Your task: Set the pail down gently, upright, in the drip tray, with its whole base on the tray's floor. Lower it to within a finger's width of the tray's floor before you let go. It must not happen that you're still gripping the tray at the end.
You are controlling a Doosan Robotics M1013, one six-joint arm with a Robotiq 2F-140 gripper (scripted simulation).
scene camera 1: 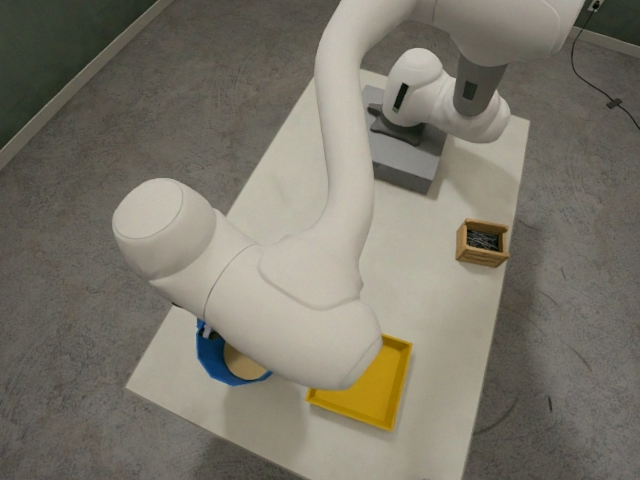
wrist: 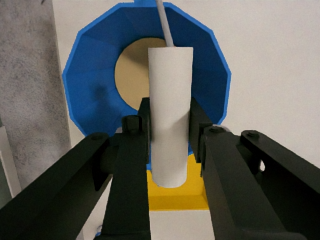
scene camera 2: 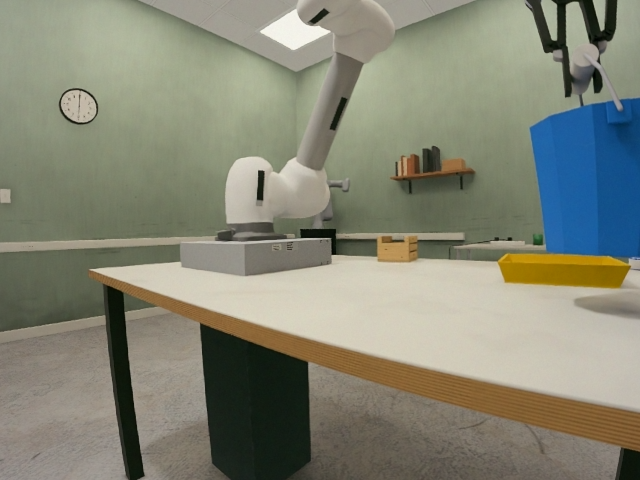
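Scene:
Small wooden box: out of frame in the wrist view, visible in scene camera 1 and scene camera 2. On the box, (scene camera 2: 397,252) and (scene camera 1: 459,245) are the same spot. Yellow drip tray: visible in scene camera 2 (583,271), in the wrist view and in scene camera 1. On the tray, (scene camera 1: 398,362) and (wrist: 191,195) are the same spot.

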